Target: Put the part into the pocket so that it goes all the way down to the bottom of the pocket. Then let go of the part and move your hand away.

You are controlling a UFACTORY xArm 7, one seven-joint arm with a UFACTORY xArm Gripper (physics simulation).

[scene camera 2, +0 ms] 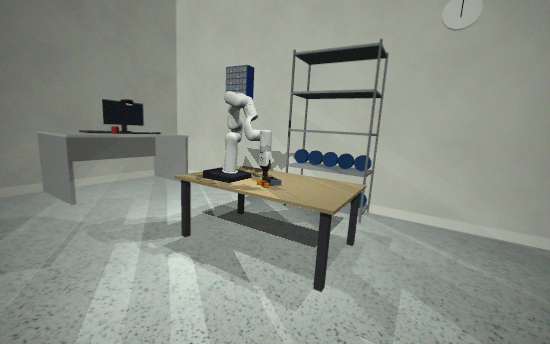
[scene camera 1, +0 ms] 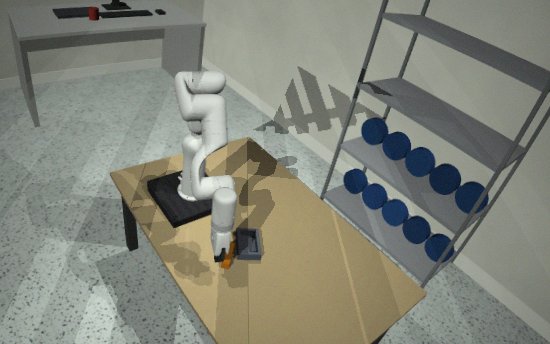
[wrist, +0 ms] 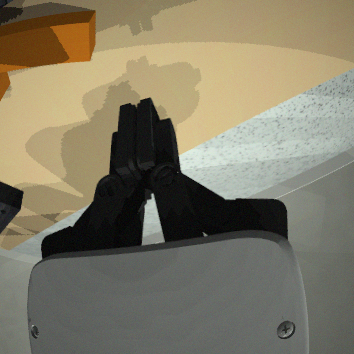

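Pixels of known places: gripper, fingertip midpoint: (scene camera 2: 265, 176) (scene camera 1: 218, 260) (wrist: 144, 118); arm's base, link origin: (scene camera 2: 229, 171).
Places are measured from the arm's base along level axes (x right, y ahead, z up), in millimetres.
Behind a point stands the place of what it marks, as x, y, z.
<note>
The orange part (scene camera 1: 227, 260) @[132, 378, -17] (scene camera 2: 262, 183) @[112, 336, -31] (wrist: 47, 45) @[123, 367, -17] lies on the table beside the pocket block, outside the pocket; it is cut off at the upper left in the wrist view. The dark grey block with the pocket (scene camera 1: 249, 257) @[47, 413, -30] (scene camera 2: 274, 182) @[57, 405, -25] stands on the table, to the right of the part in scene camera 1. My gripper (scene camera 1: 219, 258) @[190, 387, 37] (scene camera 2: 265, 177) @[190, 387, 37] (wrist: 144, 118) @[190, 387, 37] points down beside the part, on the side away from the block. Its black fingers are shut together with nothing between them. The arm hides some of the part in scene camera 1.
The arm's black base plate (scene camera 1: 165, 205) @[146, 5, -5] (scene camera 2: 212, 175) @[144, -63, -16] sits on the wooden table (scene camera 1: 310, 280) @[-66, 639, -47] (scene camera 2: 320, 192) @[66, 741, -47]. A shelf rack (scene camera 1: 345, 134) (scene camera 2: 291, 110) with blue discs stands beyond the table. A grey desk (scene camera 1: 107, 26) (scene camera 2: 55, 165) is at the back left.
</note>
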